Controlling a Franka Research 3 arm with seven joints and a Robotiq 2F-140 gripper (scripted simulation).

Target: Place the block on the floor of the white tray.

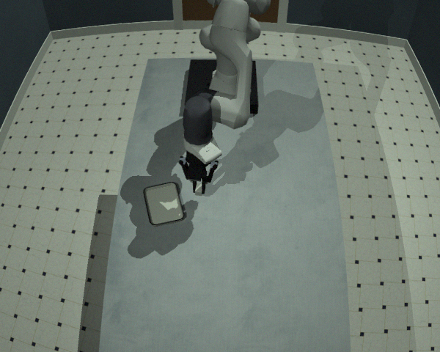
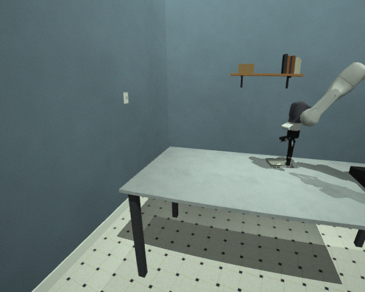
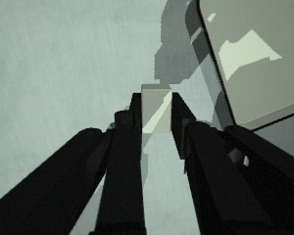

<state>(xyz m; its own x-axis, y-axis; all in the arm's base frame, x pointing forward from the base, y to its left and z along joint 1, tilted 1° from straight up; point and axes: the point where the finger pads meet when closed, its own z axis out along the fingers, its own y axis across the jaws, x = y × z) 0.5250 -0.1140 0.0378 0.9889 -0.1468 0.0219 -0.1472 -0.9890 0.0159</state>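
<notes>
The white tray lies 13 cm to the right of my hand, 8 cm below it and 3 cm ahead of it. The rest, counted from my hand: block: 2 cm below.
</notes>
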